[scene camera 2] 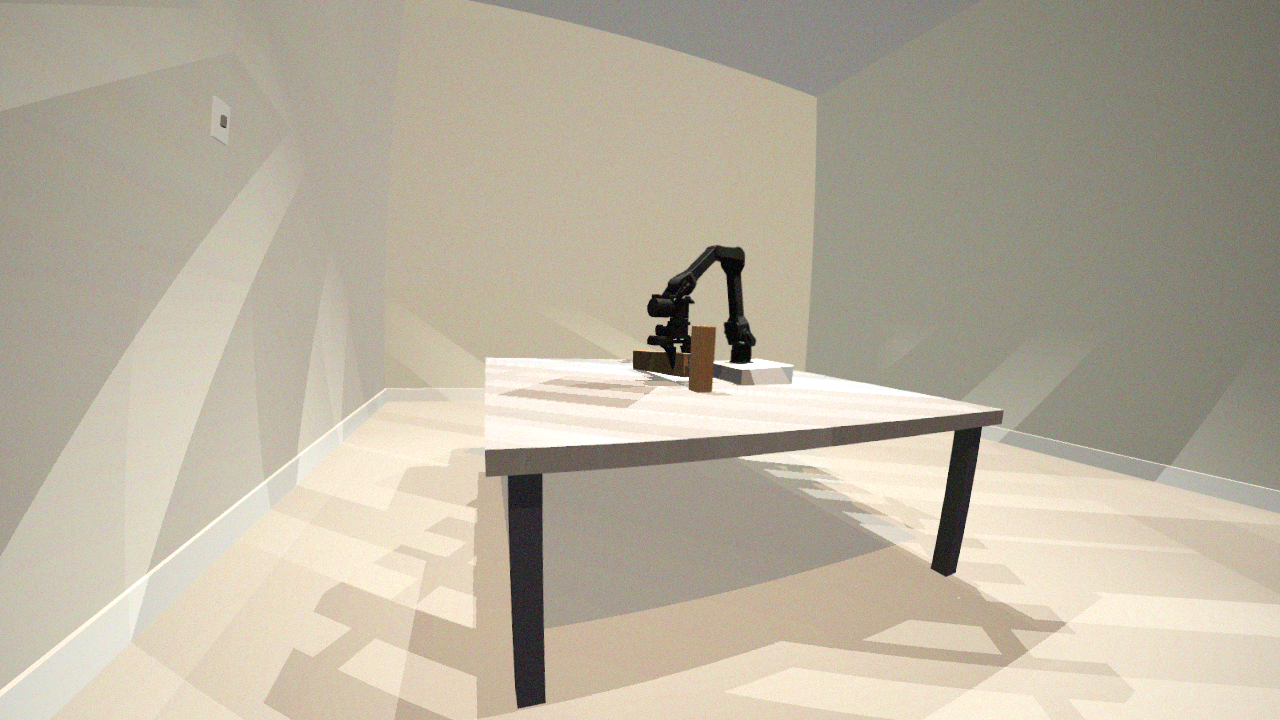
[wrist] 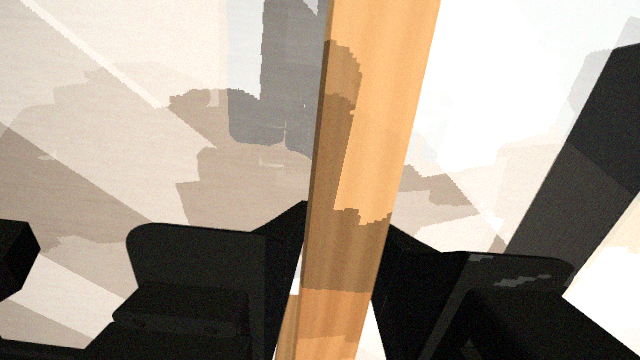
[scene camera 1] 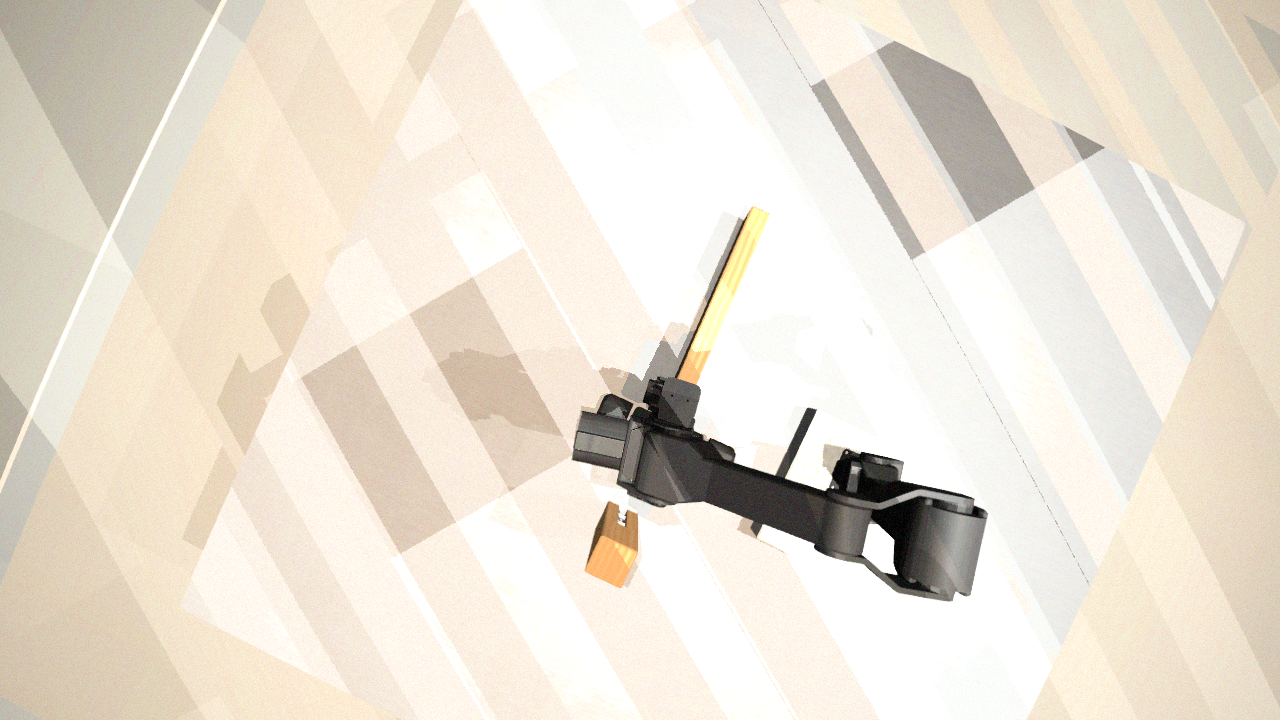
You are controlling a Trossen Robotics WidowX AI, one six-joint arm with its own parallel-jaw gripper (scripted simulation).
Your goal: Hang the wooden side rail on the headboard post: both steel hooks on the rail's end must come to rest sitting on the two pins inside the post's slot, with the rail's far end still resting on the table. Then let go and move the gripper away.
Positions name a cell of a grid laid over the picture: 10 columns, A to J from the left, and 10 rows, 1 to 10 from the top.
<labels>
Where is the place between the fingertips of the gripper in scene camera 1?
At F7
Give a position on a wooden side rail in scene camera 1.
F4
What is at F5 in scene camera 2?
A headboard post.
</labels>
